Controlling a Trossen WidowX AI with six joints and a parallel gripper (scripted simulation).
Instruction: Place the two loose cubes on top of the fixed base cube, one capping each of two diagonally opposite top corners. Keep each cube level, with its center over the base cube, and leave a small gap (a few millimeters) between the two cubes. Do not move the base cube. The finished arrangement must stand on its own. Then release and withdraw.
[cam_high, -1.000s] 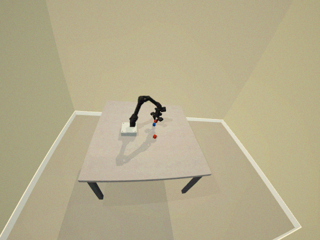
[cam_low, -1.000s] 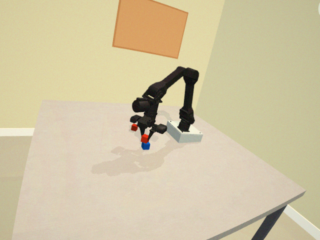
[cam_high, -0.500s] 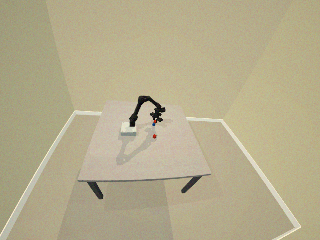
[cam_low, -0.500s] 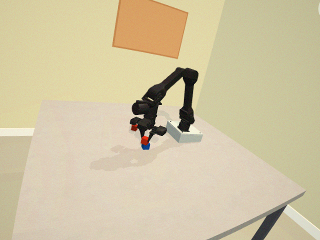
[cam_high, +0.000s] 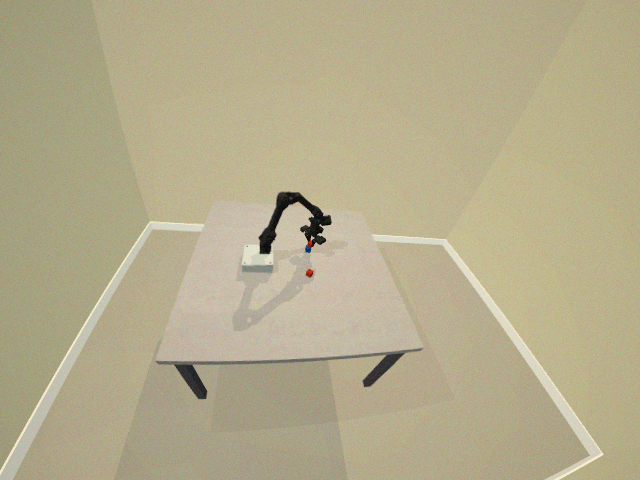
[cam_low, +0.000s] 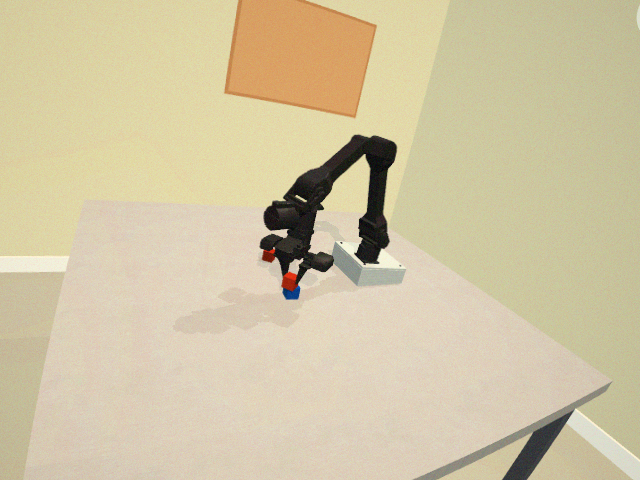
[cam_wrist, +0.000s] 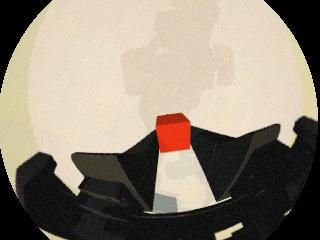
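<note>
My gripper tip is now 4 cm above the blue cube, 1 cm to the left of it and 1 cm past it.
</note>
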